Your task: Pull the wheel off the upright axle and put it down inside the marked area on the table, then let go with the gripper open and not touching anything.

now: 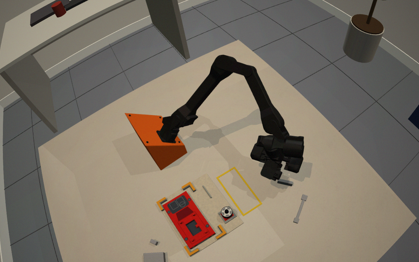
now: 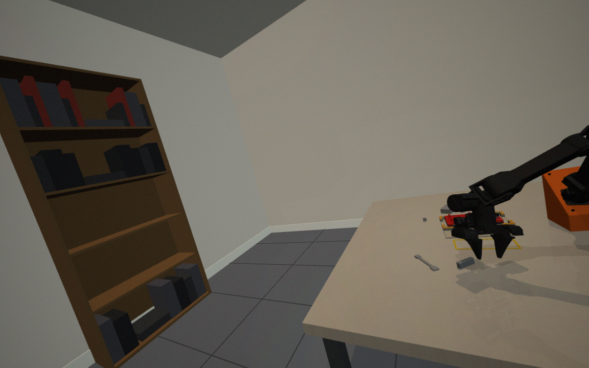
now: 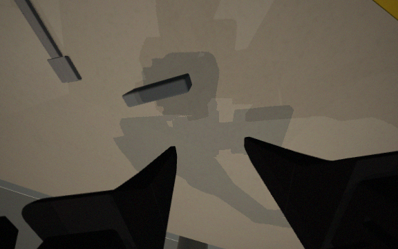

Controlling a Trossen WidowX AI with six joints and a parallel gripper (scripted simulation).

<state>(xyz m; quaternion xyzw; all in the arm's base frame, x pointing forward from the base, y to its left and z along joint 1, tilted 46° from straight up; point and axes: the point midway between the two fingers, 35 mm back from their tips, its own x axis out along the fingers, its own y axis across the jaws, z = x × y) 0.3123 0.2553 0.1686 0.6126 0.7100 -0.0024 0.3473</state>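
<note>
Now: gripper tip 270 mm to the left of the wheel and 40 mm short of it. Also, from my gripper tip: axle 270 mm to the right, 40 mm ahead.
</note>
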